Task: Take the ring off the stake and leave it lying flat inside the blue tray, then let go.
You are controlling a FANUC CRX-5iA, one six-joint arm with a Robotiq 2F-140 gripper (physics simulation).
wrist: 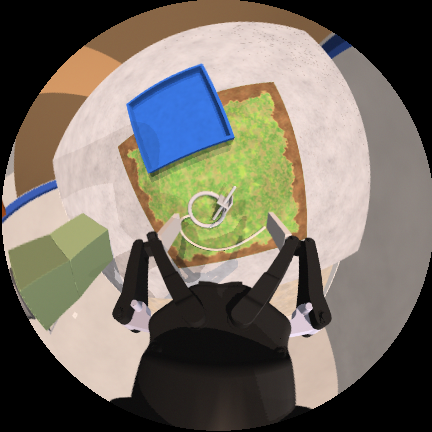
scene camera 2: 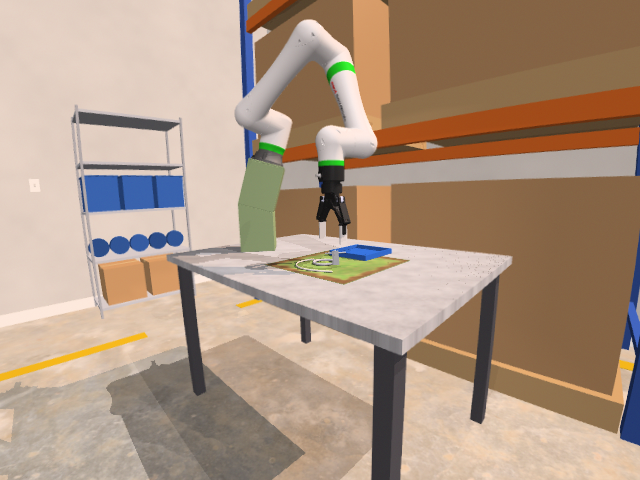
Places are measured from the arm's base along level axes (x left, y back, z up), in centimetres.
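Pixels of known places: gripper, fingertip midpoint: (wrist: 222,220) (scene camera 2: 332,241); arm's base, link origin: (scene camera 2: 267,164).
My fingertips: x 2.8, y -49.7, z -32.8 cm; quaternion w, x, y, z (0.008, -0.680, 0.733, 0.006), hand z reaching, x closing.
For each thing: its top centre in the pictures, then the offset to it from my fingertips. "*": a spot on its surface instead. Level surfaces: height alone.
- pale ring, surface spot: (wrist: 190,209) * dx -0.6, dy +7.7, dz -8.1 cm
- green mat, surface height: dz -8.9 cm
- grey stake, top centre: (wrist: 223,205) (scene camera 2: 335,250) dx +1.3, dy -0.2, dz -3.5 cm
- blue tray, top centre: (wrist: 170,112) (scene camera 2: 360,249) dx +20.6, dy +8.2, dz -6.8 cm
- larger thin white curve, surface spot: (wrist: 220,249) * dx -12.5, dy +2.1, dz -8.3 cm
- grey table, surface height: dz -8.9 cm
A pale ring (scene camera 2: 313,262) (wrist: 190,209) lies low over the green mat (scene camera 2: 361,271) (wrist: 255,150), with its right side against the grey stake (scene camera 2: 335,258) (wrist: 225,201). Whether it loops around the stake is hard to tell. A thin pale bar crosses the stake's top. The blue tray (scene camera 2: 368,257) (wrist: 180,120) stands partly on the mat beyond the stake, and its inside shows bare in the wrist view. My gripper (scene camera 2: 332,240) (wrist: 222,220) is open with nothing between its fingers. It points down above the stake and ring, apart from both.
A larger thin white curve (wrist: 220,249) lies on the mat around the near side of the ring. The mat lies on the grey table (scene camera 2: 423,289) (wrist: 330,150). The green arm pedestal (scene camera 2: 258,227) (wrist: 50,270) stands at the table's back left. Large brown boxes stand behind the table.
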